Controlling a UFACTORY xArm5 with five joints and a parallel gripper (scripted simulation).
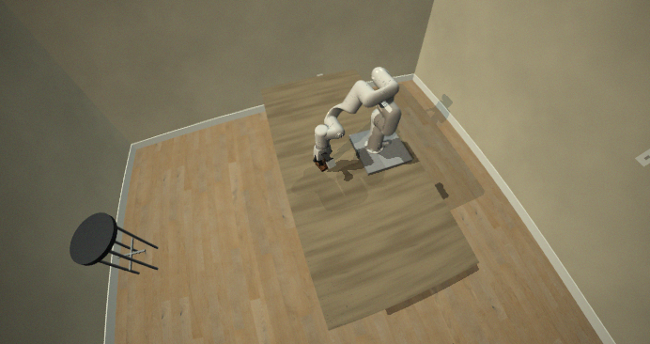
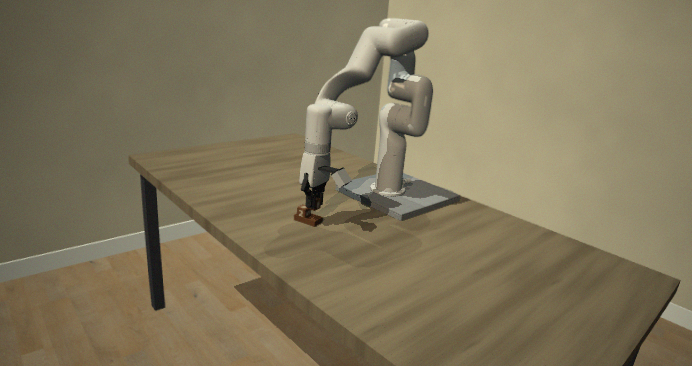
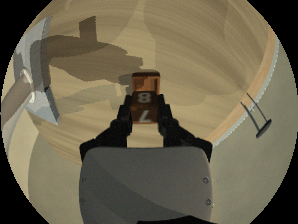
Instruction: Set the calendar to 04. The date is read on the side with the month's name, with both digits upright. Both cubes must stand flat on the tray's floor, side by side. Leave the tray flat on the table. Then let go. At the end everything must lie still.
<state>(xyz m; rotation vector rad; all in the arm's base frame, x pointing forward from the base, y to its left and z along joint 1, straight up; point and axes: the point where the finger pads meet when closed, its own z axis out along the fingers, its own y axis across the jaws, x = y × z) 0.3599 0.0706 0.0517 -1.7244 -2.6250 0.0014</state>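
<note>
Right now the brown tray is 1 cm ahead of my hand, 2 cm to the right of it and 7 cm below it.
</note>
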